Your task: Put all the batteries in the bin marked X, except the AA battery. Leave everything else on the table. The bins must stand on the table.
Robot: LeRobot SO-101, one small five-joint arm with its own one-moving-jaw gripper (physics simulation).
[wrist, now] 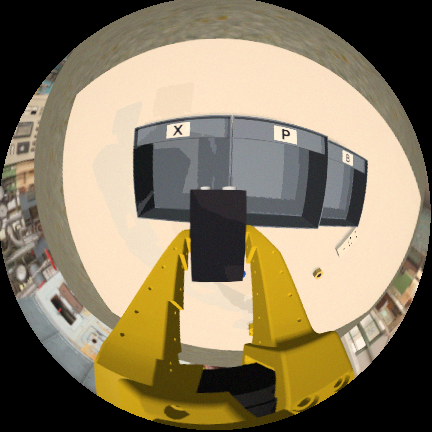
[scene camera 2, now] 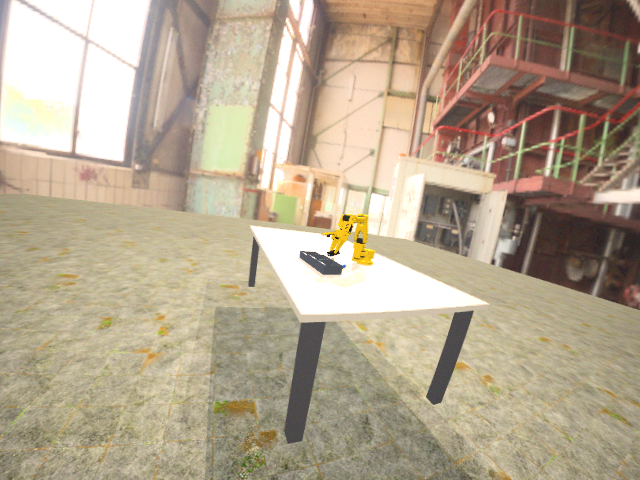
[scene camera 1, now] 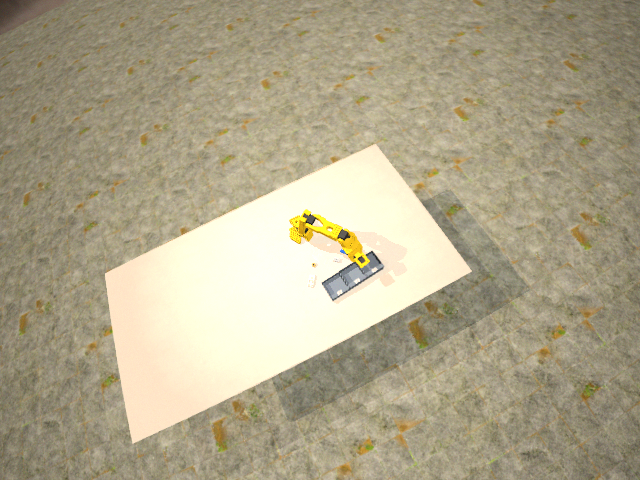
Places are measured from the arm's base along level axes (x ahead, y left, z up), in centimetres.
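Pixels of known places: hand at its tool point: [wrist: 191,237] [scene camera 2: 335,252]; arm's base at its link origin: [scene camera 2: 358,262] [scene camera 1: 303,236].
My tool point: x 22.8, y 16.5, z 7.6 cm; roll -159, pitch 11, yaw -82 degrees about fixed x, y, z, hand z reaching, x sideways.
Note:
For each thing: its top centre in the pictures, then the offset to it from my tool point. "spot": a spot on its surface instead. Level surfaces: height alone.
- dark 9V battery at its top centre: [wrist: 213,251] dx +0.2, dy -1.3, dz +1.2 cm
- bin marked X at a spot on its surface: [wrist: 150,133] [scene camera 1: 379,266] spot: dx +6.3, dy +5.5, dz -4.1 cm
- small blue thing at its top centre: [wrist: 231,266] [scene camera 1: 345,252] [scene camera 2: 342,265] dx -6.6, dy -3.3, dz -6.2 cm
- bins marked P at its top centre: [wrist: 286,174] [scene camera 1: 352,274] [scene camera 2: 319,256] dx +4.0, dy -5.7, dz -3.6 cm
- B at a spot on its surface: [wrist: 359,200] spot: dx +4.2, dy -18.2, dz -5.1 cm
- table at its surface level: dz -7.6 cm
- pale power strip at its top centre: [wrist: 348,242] [scene camera 1: 311,280] dx -2.3, dy -21.9, dz -6.9 cm
- small brass nut-like thing at its top centre: [wrist: 318,274] [scene camera 1: 313,264] dx -8.2, dy -18.0, dz -6.7 cm
- small whitish thing at its top centre: [scene camera 1: 336,259] dx -5.6, dy -8.3, dz -6.5 cm
My gripper [scene camera 1: 363,264] [scene camera 2: 333,252] [wrist: 218,240] is shut on a dark 9V battery [wrist: 218,225], a block with two pale terminals at its far end. It holds the battery above the near side of the bins, around the divider between X and P in the wrist view. The bin marked X [scene camera 1: 379,259] [wrist: 150,133] is at the left of the row in the wrist view and stands on the table. Shadows fall across its visible floor; the battery hides part of its near side. A small blue thing [scene camera 1: 342,251] [scene camera 2: 343,266] [wrist: 244,274] lies near the arm, too small to identify as the AA battery.
The bins marked P [wrist: 310,140] and B [wrist: 359,200] adjoin X in one row on the table [scene camera 1: 206,310] [scene camera 2: 392,294]. A pale power strip [scene camera 1: 311,281] [wrist: 347,241] and a small brass nut-like thing [scene camera 1: 314,264] [wrist: 318,273] lie nearby. A small whitish thing [scene camera 1: 337,260] lies near the bins.

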